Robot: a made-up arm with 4 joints. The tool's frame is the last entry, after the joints. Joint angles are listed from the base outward. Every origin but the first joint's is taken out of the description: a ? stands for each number. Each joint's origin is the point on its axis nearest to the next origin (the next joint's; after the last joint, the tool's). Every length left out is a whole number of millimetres.
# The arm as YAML. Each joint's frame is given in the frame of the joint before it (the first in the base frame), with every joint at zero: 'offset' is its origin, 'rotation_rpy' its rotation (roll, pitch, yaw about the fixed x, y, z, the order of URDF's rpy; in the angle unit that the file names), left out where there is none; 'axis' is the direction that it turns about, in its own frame. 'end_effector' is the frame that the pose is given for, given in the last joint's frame.
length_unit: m
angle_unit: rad
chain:
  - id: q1
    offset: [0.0, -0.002, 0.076]
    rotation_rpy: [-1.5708, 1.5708, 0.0]
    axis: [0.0, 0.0, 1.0]
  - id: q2
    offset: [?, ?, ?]
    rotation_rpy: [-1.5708, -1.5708, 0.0]
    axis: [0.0, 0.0, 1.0]
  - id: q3
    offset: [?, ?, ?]
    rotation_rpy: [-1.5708, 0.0, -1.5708]
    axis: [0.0, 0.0, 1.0]
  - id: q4
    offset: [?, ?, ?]
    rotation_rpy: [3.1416, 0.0, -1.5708]
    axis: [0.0, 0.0, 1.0]
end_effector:
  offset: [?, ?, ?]
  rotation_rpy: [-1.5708, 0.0, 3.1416]
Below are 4 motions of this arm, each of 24 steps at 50 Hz.
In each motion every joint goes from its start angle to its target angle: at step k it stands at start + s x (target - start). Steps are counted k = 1, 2, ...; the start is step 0. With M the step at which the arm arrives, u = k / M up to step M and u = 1 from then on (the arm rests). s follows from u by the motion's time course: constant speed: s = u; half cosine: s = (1 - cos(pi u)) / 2; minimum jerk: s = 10 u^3 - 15 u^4 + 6 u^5.
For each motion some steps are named. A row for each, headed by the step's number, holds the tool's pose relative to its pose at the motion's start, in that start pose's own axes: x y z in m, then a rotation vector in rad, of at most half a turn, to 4 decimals.
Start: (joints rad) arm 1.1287 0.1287 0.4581 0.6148
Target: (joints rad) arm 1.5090 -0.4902 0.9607 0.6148
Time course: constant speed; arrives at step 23
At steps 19, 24:
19: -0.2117 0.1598 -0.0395 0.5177 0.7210 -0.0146
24: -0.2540 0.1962 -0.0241 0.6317 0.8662 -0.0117

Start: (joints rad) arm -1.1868 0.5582 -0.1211 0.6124
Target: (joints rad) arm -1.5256 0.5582 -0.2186 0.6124
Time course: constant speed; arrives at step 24
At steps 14, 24:
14: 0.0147 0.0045 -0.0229 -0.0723 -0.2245 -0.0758
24: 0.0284 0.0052 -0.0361 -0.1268 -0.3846 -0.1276

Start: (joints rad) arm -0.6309 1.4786 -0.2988 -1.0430
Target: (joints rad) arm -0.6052 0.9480 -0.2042 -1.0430
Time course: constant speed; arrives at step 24
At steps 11, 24:
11: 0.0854 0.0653 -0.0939 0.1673 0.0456 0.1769
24: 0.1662 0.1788 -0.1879 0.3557 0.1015 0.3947

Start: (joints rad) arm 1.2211 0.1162 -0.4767 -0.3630
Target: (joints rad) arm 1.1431 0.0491 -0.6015 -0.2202
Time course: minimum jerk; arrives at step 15
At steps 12, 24:
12: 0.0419 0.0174 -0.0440 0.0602 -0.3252 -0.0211
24: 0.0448 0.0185 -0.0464 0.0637 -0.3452 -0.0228

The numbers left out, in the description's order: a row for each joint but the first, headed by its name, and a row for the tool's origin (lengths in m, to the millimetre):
q2: 0.083 0.058 0.0
q3: -0.551 0.087 0.0
q4: -0.177 0.023 0.0
tool: 0.076 0.011 0.0

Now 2 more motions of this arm.
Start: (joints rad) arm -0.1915 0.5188 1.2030 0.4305
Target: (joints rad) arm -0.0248 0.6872 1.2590 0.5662
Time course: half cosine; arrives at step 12
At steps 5, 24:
5: -0.0322 -0.0152 0.0396 -0.0675 0.0232 -0.0194
24: -0.0780 -0.0351 0.1151 -0.1881 0.0580 -0.0420

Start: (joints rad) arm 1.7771 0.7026 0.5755 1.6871
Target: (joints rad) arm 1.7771 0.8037 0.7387 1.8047
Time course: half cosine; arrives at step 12
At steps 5, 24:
5: 0.0187 -0.0114 0.0213 -0.0169 0.0169 0.0334
24: 0.0528 -0.0280 0.0578 -0.0469 0.0456 0.0896

